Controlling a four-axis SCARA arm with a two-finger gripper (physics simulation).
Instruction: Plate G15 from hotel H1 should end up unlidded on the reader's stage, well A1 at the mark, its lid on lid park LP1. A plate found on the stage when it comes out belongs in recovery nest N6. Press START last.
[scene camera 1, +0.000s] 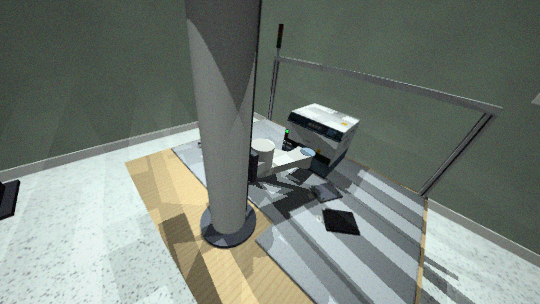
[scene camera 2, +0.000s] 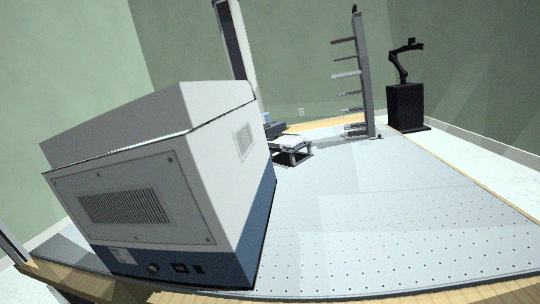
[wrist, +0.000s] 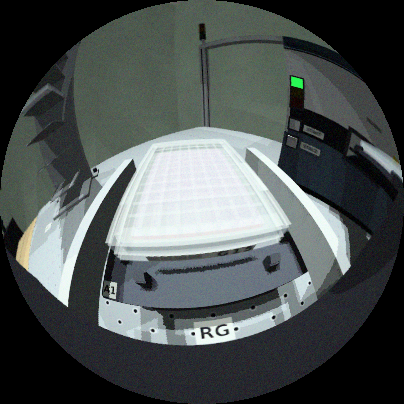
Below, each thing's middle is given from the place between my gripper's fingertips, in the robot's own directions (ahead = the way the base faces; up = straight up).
Labels:
I see the RG label (wrist: 216, 330) 100 mm to the right of my hand, 90 mm behind it and 80 mm below it.

